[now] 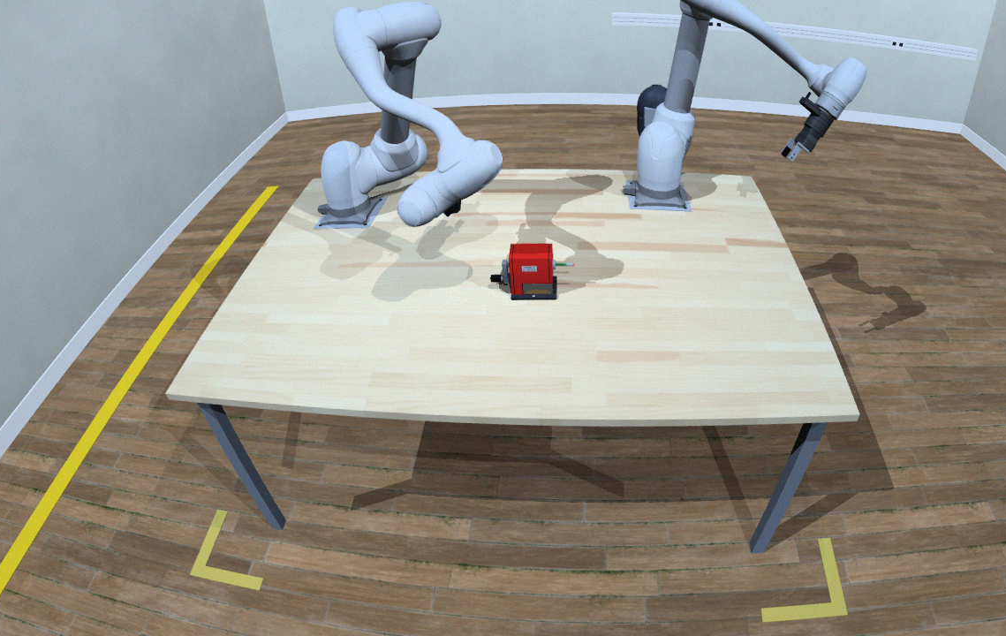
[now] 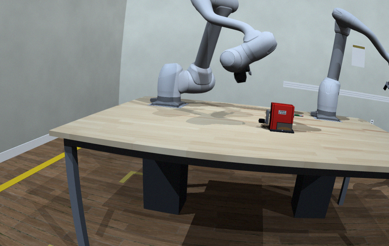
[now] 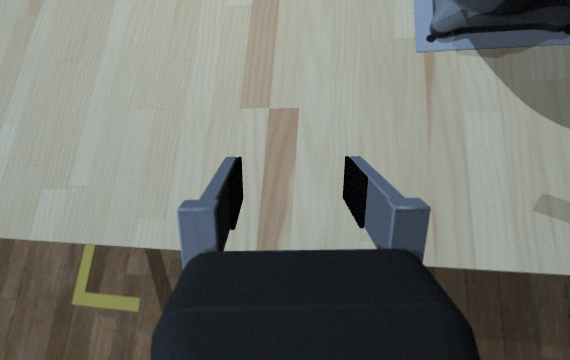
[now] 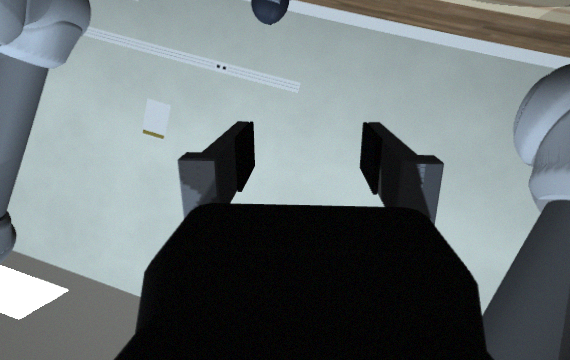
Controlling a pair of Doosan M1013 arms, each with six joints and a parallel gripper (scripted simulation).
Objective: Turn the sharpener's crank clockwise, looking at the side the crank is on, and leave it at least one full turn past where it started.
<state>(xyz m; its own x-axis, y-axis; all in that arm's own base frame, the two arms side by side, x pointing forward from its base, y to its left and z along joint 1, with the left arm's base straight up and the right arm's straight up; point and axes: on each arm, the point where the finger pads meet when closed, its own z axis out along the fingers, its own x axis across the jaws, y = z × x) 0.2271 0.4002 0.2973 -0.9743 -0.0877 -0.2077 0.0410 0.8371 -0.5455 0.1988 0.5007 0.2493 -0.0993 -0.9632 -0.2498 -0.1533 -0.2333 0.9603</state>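
Note:
Right now the black knob is 260 mm ahead of my right hand, 80 mm to the left of it and 210 mm below it.

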